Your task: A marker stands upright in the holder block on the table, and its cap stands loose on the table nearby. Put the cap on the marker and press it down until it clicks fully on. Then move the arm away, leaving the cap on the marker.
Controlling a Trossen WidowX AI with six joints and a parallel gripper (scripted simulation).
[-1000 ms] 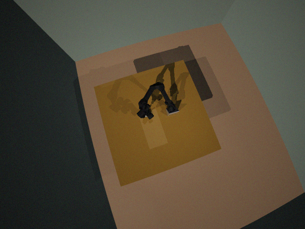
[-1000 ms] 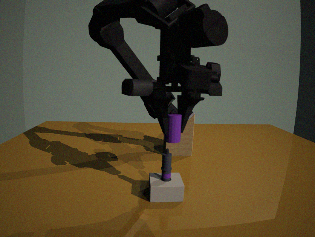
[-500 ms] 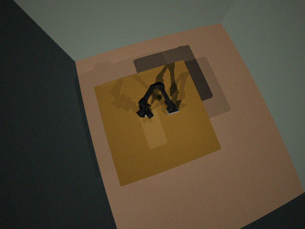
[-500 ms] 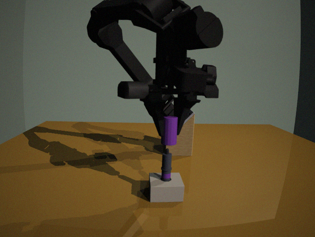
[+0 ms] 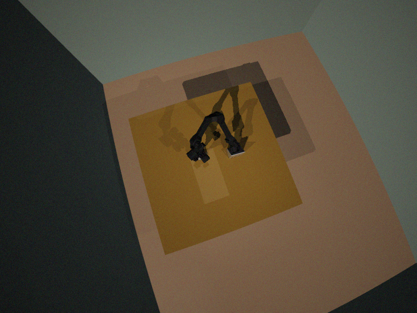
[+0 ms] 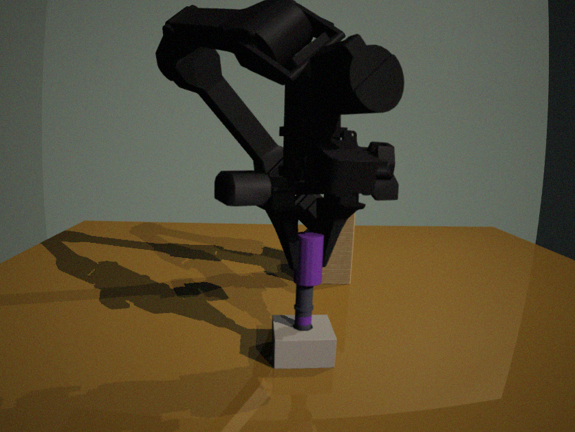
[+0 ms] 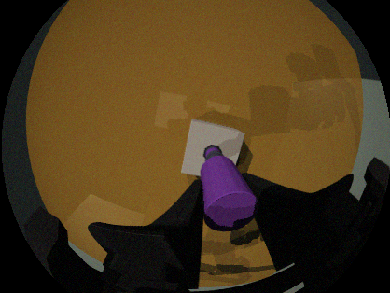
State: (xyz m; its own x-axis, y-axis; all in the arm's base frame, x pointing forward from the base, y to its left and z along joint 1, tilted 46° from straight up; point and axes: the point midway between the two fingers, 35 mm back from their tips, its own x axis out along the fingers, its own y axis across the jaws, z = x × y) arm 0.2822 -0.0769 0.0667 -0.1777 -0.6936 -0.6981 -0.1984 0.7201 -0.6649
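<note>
Now: the grey holder block 9 cm below my gripper tip. From my gripper tip the other things lie so: purple cap: 1 cm above.
</note>
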